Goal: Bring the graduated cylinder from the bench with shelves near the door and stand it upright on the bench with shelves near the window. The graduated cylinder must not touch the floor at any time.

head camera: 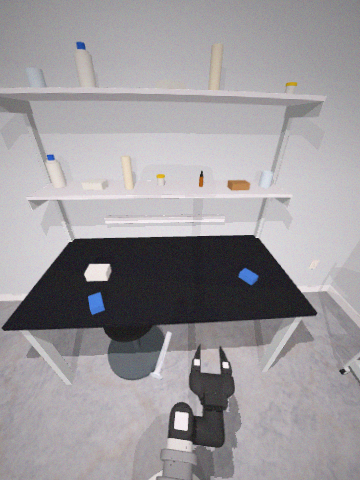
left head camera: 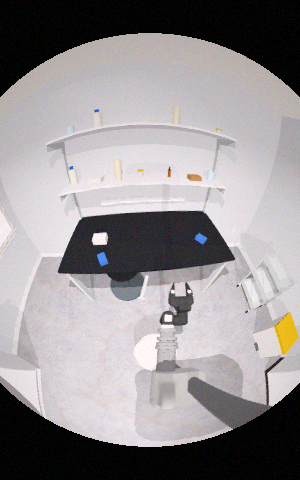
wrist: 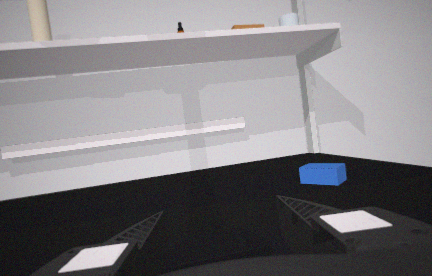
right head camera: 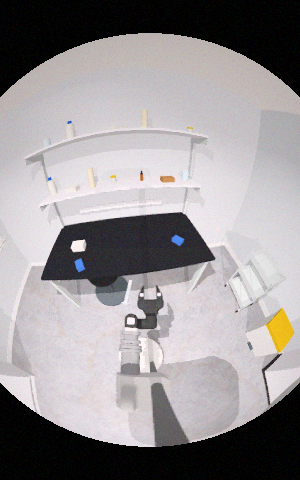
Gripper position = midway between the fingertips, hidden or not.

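Observation:
A blue block (wrist: 312,173) is visible, and so is my gripper (head camera: 209,346). The wrist view also shows the gripper (wrist: 222,223).

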